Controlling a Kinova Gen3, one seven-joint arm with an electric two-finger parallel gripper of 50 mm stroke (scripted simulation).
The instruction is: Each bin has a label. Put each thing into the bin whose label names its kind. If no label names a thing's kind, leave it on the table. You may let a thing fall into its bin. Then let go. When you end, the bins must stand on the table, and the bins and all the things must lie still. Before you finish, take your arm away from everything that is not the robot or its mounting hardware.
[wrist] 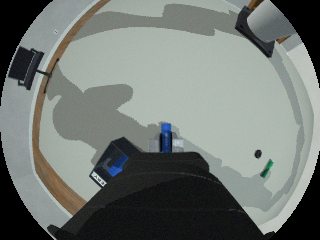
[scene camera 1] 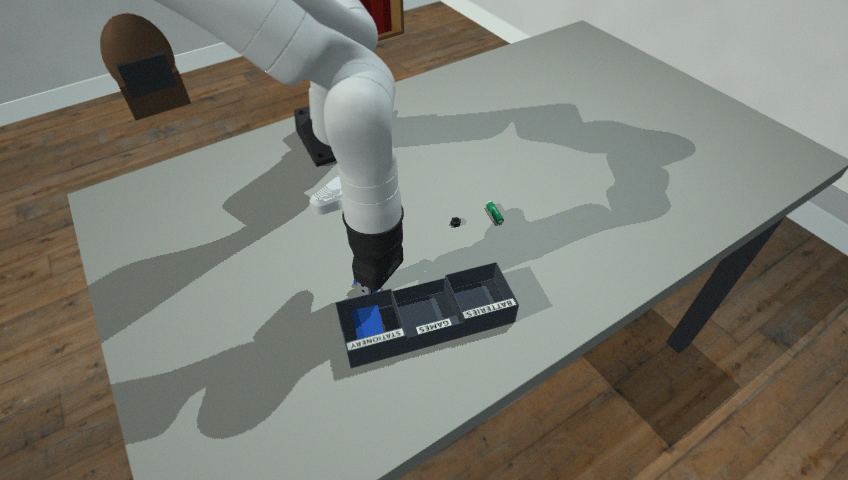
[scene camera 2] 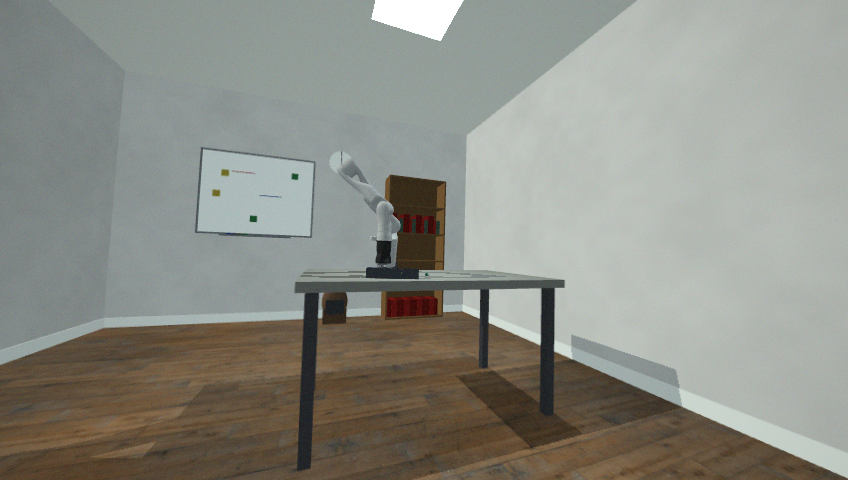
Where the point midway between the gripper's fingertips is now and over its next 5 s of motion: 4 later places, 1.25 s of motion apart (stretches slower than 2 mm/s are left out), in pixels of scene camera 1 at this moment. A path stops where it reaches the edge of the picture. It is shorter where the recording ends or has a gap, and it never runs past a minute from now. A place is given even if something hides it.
My gripper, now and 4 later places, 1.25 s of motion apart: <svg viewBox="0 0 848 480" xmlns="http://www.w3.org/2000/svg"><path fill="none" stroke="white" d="M369 288L367 262L454 276L477 284L479 294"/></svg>
